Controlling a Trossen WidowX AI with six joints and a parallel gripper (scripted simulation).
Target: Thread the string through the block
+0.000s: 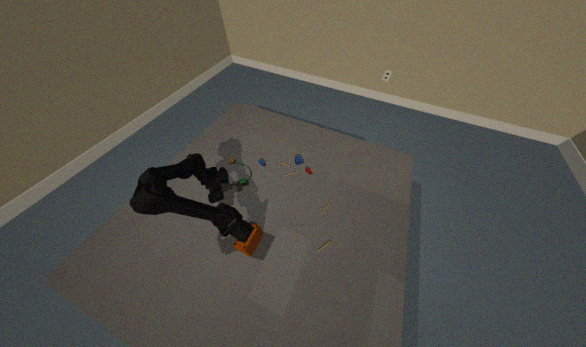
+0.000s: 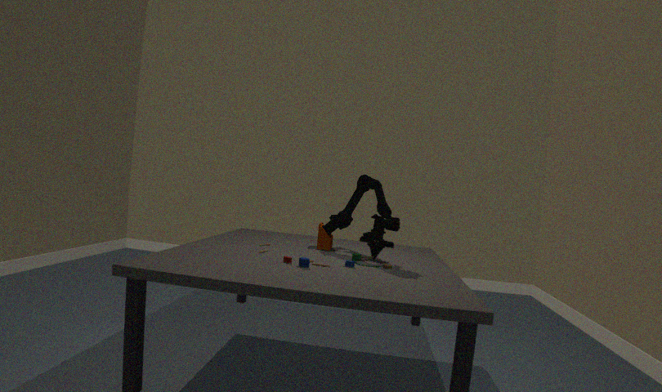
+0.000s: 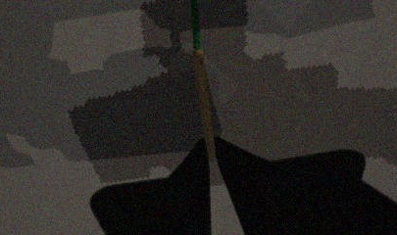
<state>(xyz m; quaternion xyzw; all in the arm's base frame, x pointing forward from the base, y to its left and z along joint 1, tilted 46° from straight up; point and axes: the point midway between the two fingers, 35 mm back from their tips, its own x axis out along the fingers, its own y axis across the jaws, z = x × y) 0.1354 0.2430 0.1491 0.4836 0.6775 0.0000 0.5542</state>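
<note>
The thin wooden stick is 3 cm to the right of my gripper tip, 3 cm ahead of it and 1 cm above it. Also, from my gripper tip: round wooden button: 19 cm ahead, 7 cm to the left, 1 cm above; blue block: 36 cm ahead, 28 cm to the right, 2 cm above; green block: 9 cm ahead, 8 cm to the right, 2 cm above.
</note>
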